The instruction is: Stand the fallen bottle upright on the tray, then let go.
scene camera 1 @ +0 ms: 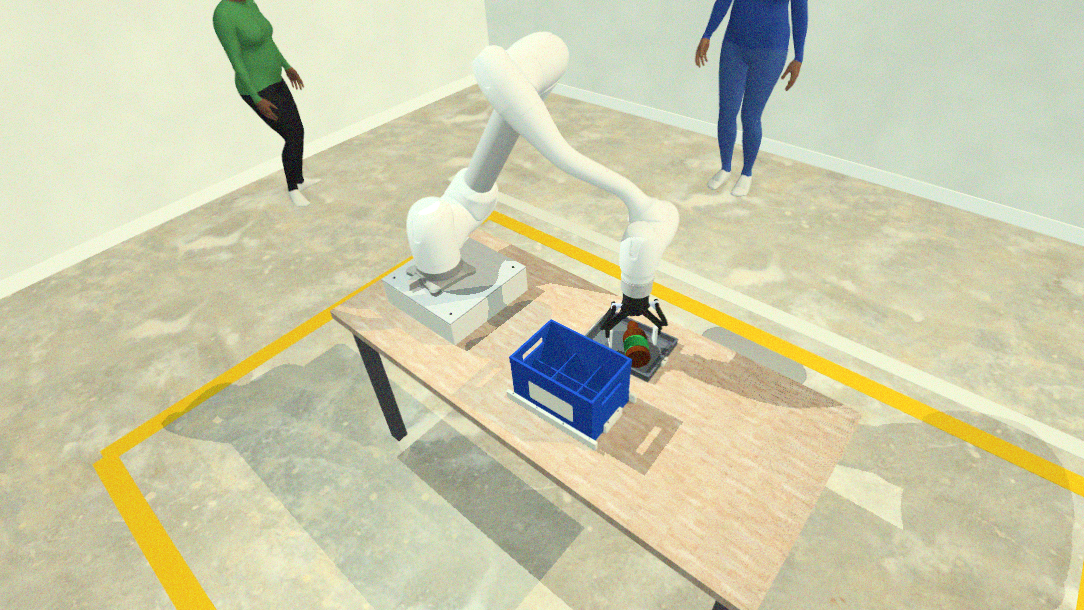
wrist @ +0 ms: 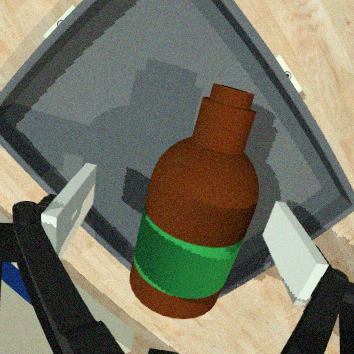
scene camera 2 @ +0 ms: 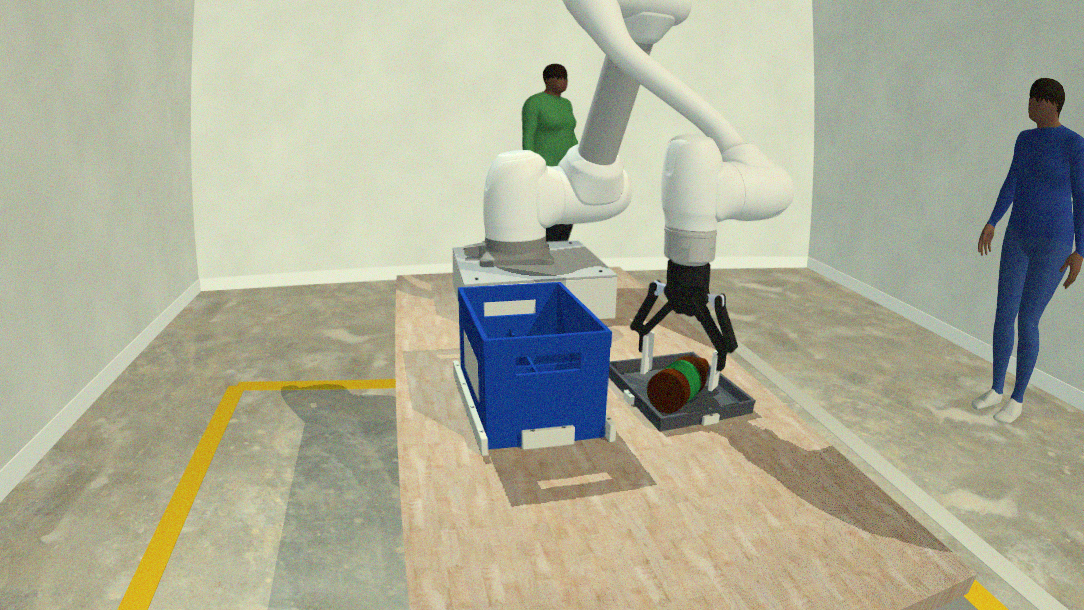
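Where they show: gripper, fingertip midpoint: [scene camera 1: 632, 342] [wrist: 184, 202]; arm's base at its link origin: [scene camera 1: 441, 272] [scene camera 2: 515, 256].
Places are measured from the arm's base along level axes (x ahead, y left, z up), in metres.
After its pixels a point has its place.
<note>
The brown bottle [scene camera 1: 640, 355] {x 0.711, y 0.221, z -0.047 m} [scene camera 2: 668, 390] {x 0.710, y 0.221, z -0.057 m} [wrist: 200, 200] {x 0.632, y 0.275, z -0.028 m} with a green band lies on its side in the grey tray [scene camera 1: 663, 359] {x 0.746, y 0.291, z -0.090 m} [scene camera 2: 731, 410] {x 0.737, y 0.335, z -0.091 m} [wrist: 165, 30] {x 0.538, y 0.301, z -0.100 m}. In the scene camera 2 view its base faces the camera and its neck points away; in the wrist view its neck points up and slightly right. My gripper [scene camera 1: 632, 340] {x 0.647, y 0.258, z -0.066 m} [scene camera 2: 679, 378] {x 0.647, y 0.258, z -0.066 m} [wrist: 184, 202] {x 0.647, y 0.258, z -0.066 m} is open and points down over the tray. Its two light finger pads stand on either side of the bottle, with gaps between pads and bottle in the wrist view. It holds nothing.
A tall blue crate [scene camera 1: 587, 413] {x 0.788, y -0.079, z 0.019 m} [scene camera 2: 545, 394] {x 0.787, y 0.010, z -0.020 m} [wrist: 15, 282] {x 0.649, y 0.084, z -0.064 m} with compartments stands close beside the tray, held by white edge strips on the wooden table [scene camera 1: 727, 470] {x 1.100, y 0.116, z -0.105 m} [scene camera 2: 530, 546] {x 1.054, y -0.028, z -0.105 m}. The arm's base block [scene camera 1: 454, 326] {x 0.229, y -0.110, z -0.030 m} [scene camera 2: 591, 292] {x 0.195, y 0.166, z -0.040 m} is behind. Two people stand on the floor beyond the table.
</note>
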